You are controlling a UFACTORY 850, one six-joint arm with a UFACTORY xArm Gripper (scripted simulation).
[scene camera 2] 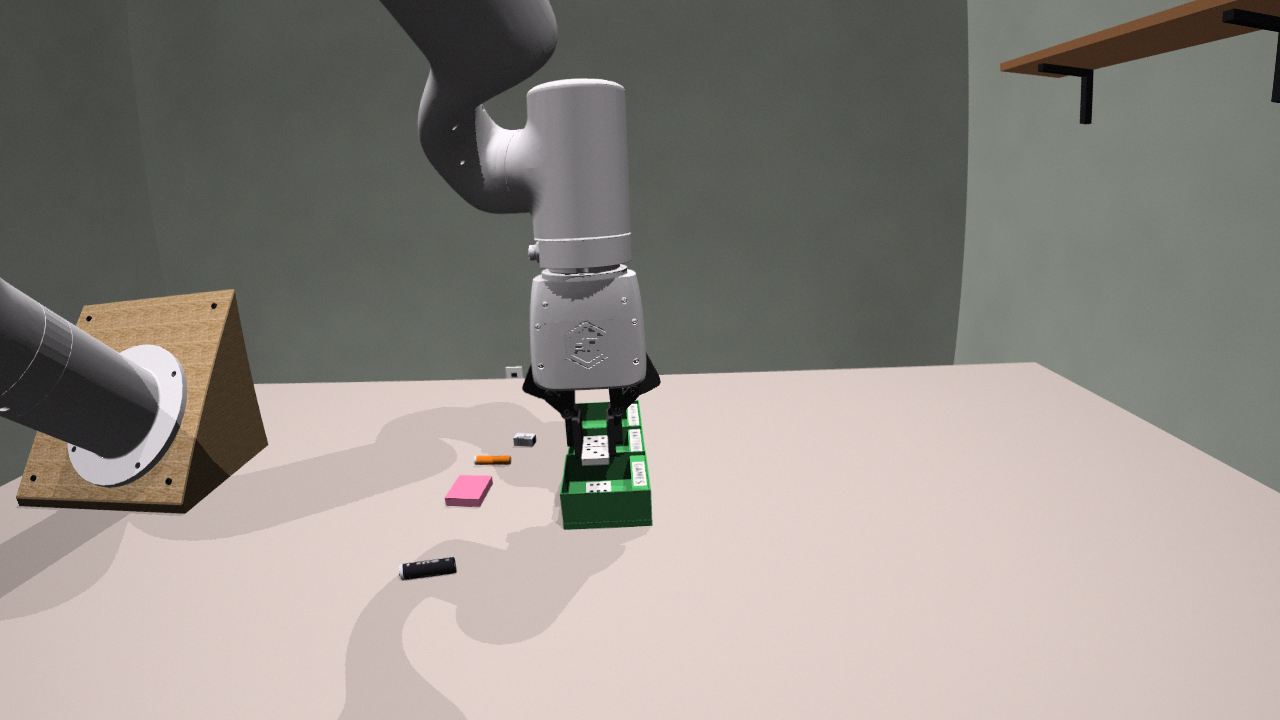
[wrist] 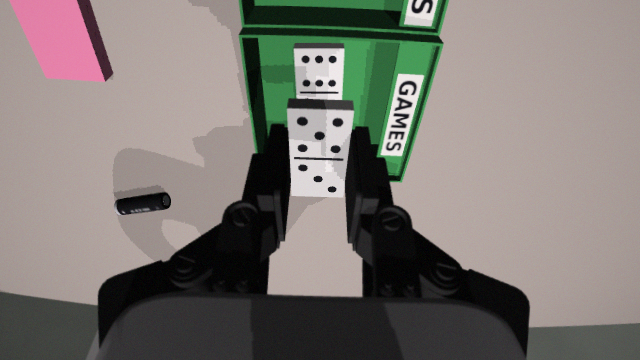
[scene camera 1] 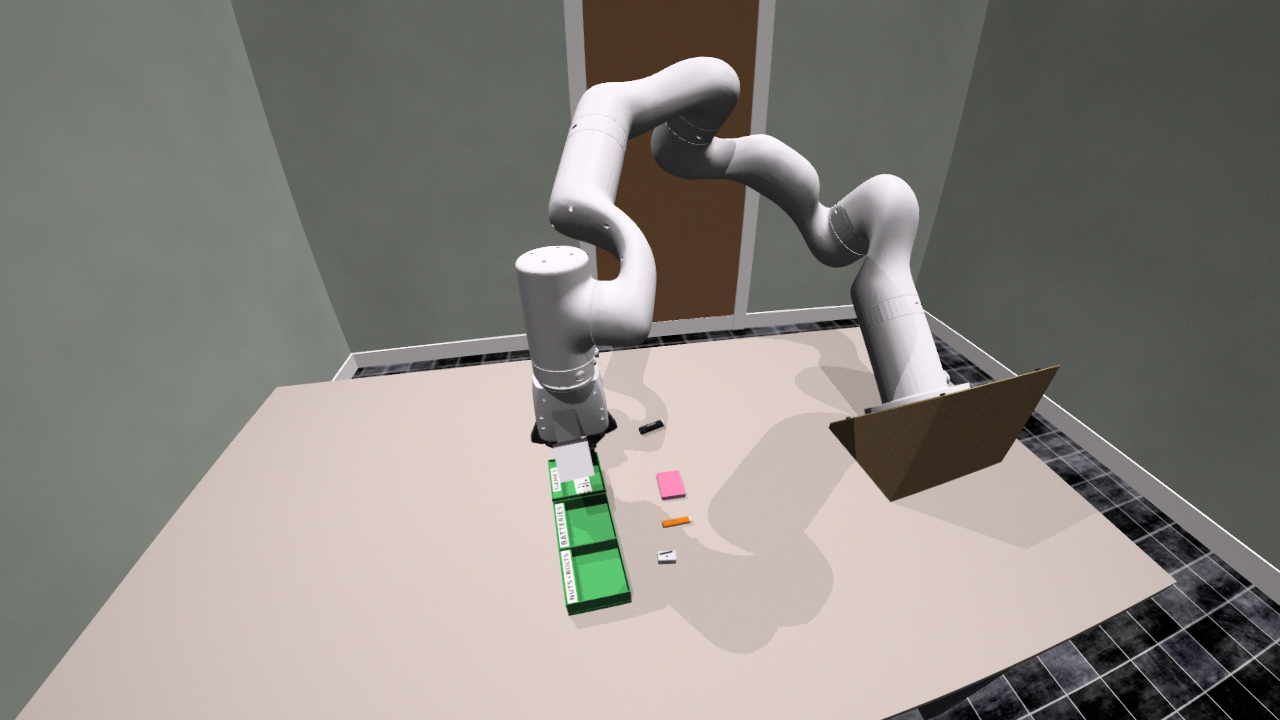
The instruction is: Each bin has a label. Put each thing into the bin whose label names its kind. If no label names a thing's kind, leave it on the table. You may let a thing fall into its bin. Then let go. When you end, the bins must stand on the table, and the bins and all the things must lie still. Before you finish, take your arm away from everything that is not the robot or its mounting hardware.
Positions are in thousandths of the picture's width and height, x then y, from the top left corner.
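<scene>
My gripper (scene camera 2: 466,627), (scene camera 1: 453,644), (wrist: 498,418) is here for me to see. I also see a pink block (scene camera 2: 366,681). A black battery (scene camera 2: 342,788), (wrist: 249,560) is in my sight too, and so is a green three-part bin (scene camera 1: 467,791), (scene camera 2: 491,701), (wrist: 421,193).
</scene>
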